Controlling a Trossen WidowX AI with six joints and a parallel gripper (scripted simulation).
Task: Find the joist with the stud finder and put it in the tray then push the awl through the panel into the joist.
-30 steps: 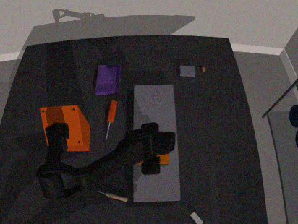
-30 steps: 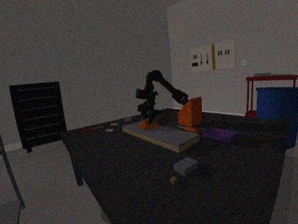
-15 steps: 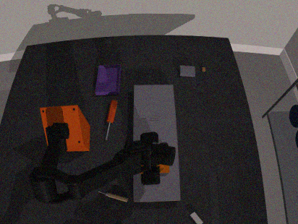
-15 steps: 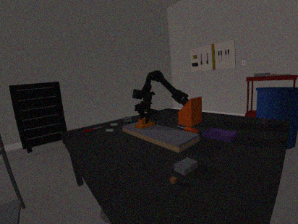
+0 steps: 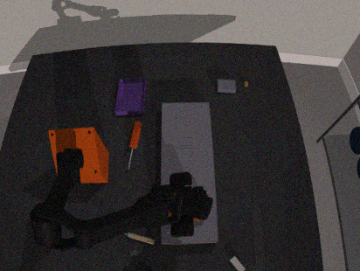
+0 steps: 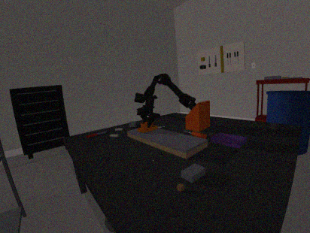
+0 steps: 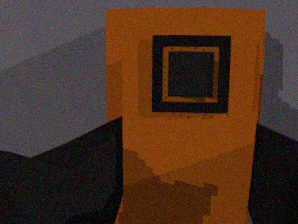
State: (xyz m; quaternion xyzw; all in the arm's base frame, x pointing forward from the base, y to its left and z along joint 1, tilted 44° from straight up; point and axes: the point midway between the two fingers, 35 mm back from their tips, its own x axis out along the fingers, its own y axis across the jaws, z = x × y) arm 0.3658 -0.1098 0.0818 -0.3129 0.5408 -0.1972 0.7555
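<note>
My gripper tip is now 460 mm to the right of the purple tray, 230 mm past it and 50 mm above it. Also, from my gripper tip: square light: 30 mm above, 20 mm ahead; stud finder: 20 mm above, 10 mm ahead; awl: 180 mm behind, 90 mm to the right, 60 mm below.
</note>
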